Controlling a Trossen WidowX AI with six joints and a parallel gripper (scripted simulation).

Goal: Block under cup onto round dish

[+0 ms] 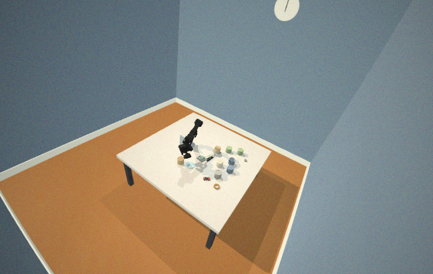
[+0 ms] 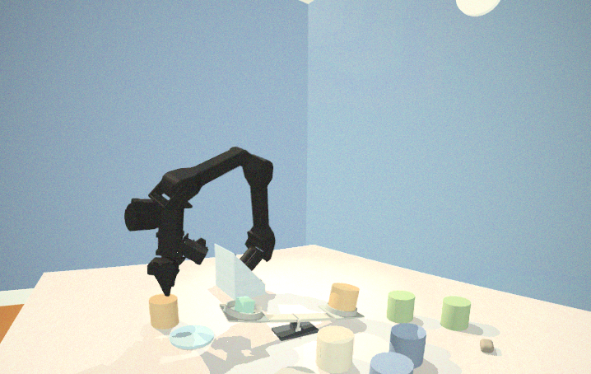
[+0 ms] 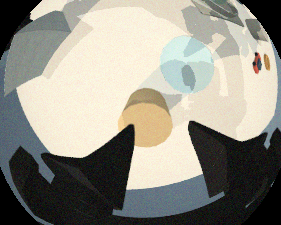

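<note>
The teal block is 140 mm ahead of my gripper tip and 130 mm to the left of it. From my gripper tip the other things lie so: round light-blue dish 70 mm ahead, 30 mm to the left, 90 mm below; then orange cup 30 mm behind, 30 mm to the right, 50 mm below; then red toy car 320 mm ahead, 80 mm below.
</note>
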